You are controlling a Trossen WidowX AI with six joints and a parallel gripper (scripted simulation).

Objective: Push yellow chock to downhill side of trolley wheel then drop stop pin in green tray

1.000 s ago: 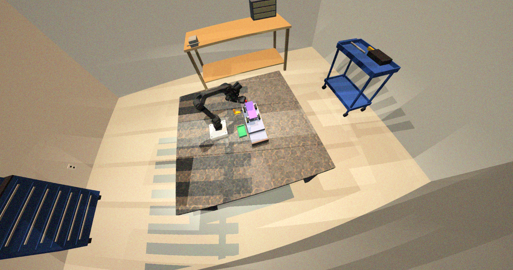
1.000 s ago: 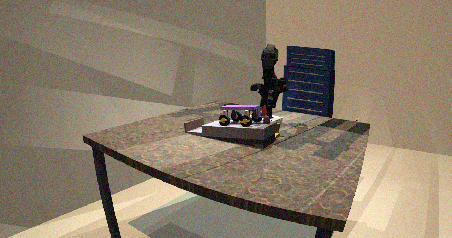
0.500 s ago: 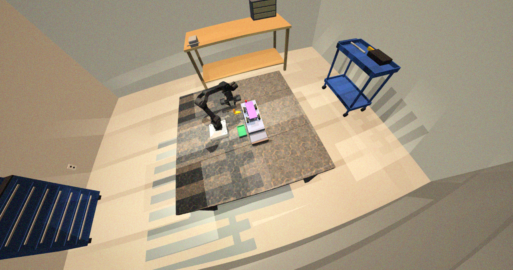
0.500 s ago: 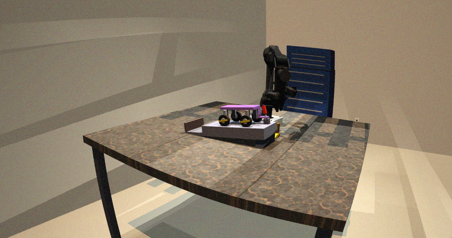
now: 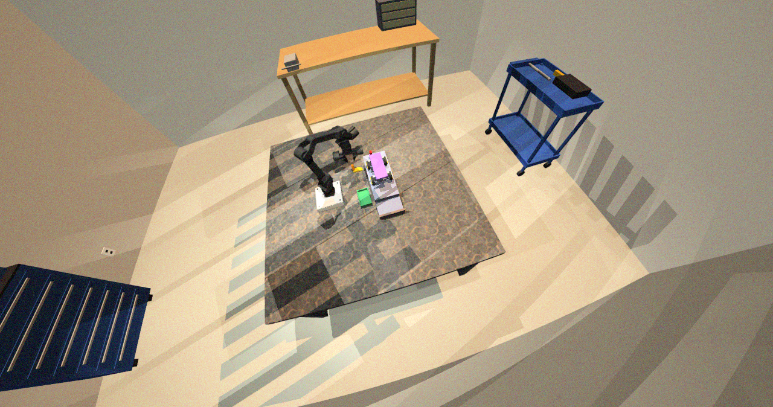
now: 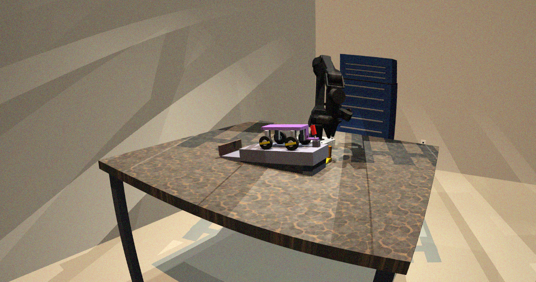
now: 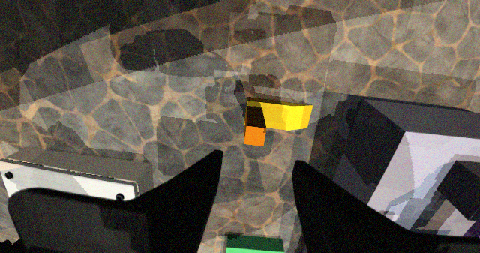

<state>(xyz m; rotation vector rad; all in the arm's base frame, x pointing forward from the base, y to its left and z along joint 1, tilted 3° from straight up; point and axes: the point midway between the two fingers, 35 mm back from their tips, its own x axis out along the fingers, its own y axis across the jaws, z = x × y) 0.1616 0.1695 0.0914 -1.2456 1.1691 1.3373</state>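
Now: gripper tip 20 mm short of the yellow chock and 80 mm above it. The rest, counted from my gripper tip: grey ramp: 170 mm ahead, 110 mm to the right, 50 mm below; red-headed stop pin: 140 mm ahead, 30 mm above; trolley: 170 mm ahead, 110 mm to the right, 10 mm above.
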